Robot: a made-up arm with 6 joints. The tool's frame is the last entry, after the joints.
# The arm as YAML. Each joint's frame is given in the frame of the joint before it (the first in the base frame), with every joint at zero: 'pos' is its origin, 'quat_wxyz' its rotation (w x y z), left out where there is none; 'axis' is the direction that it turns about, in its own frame. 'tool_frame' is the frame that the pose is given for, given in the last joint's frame.
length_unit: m
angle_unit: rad
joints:
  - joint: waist
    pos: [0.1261, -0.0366, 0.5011]
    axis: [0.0, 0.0, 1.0]
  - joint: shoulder
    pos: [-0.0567, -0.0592, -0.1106]
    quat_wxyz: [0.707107, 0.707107, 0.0, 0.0]
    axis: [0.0, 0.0, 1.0]
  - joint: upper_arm
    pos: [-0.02, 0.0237, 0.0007]
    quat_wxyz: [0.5, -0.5, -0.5, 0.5]
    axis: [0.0, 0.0, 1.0]
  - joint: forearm
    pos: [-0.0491, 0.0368, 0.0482]
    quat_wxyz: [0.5, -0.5, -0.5, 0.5]
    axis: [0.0, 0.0, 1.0]
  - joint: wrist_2
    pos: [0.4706, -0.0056, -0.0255]
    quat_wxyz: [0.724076, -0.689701, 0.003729, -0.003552]
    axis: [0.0, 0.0, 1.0]
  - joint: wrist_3
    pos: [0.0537, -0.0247, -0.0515]
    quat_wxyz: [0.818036, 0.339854, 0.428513, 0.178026]
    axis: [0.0, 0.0, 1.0]
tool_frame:
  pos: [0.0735, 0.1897, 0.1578]
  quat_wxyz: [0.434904, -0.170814, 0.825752, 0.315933]
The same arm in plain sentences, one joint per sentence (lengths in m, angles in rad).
The arm has six revolute joints in a row. What follows holds with every joint at zero, and every direction is one of the base frame's. The first joint sits 0.1261 m along +x and 0.0366 m along -y and 0.5011 m along +z from the base frame's origin and rotates about +z. The second joint sits 0.0567 m along -x and 0.0592 m along -y and 0.1106 m along -z from the first joint and rotates about -y. The third joint sits 0.02 m along -x and 0.0007 m along -y and 0.0237 m along +z from the second joint and rotates about -x. The fourth joint sits 0.0482 m along -x and 0.0368 m along +y and 0.0491 m along -z from the third joint and rotates about -z. The fifth joint sits 0.0056 m along -x and 0.4706 m along +y and 0.0255 m along +z from the fourth joint and rotates about the direction (0.998765, 0.0103, -0.048598). The sixth joint sits 0.0532 m along -x and 0.0532 m along +y and 0.0221 m along -z from the fifth joint and rotates about the direction (0.37319, 0.826178, -0.422089). The tool frame, which is the frame that the pose is given for, sits 0.1587 m along +x and 0.1732 m along +y and 0.1054 m along +z from the sixth joint; its axes are the base frame's turned by roll 0, pitch 0 and yaw -1.5708 rad (as in URDF: about the fixed x, then y, then z).
